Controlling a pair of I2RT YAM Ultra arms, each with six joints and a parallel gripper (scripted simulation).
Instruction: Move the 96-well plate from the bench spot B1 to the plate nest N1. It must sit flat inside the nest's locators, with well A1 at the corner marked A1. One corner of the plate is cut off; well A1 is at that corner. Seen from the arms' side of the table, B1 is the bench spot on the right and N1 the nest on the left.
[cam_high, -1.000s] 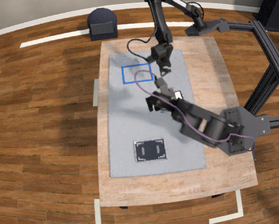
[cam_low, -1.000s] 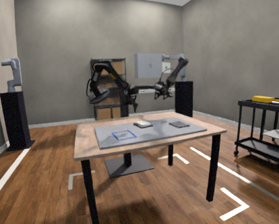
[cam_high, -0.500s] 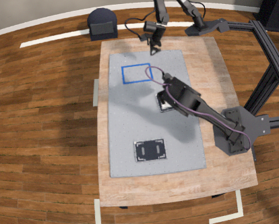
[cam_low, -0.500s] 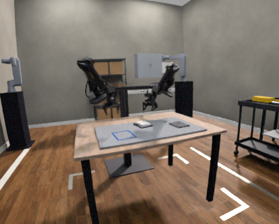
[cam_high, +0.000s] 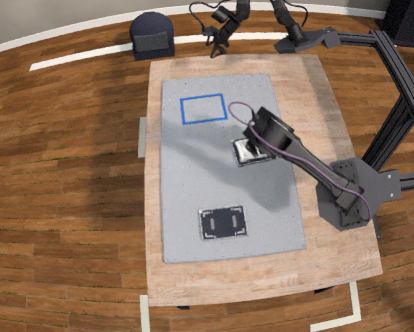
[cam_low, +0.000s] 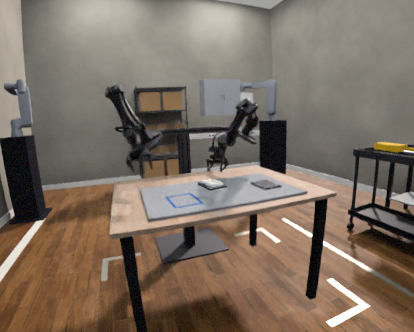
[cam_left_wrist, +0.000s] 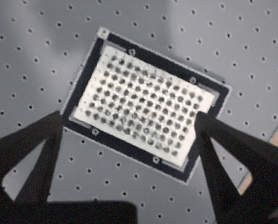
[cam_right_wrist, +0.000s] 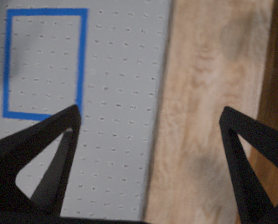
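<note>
Now: the 96-well plate 2 cm to the right of my left hand and 8 cm below it.
</note>
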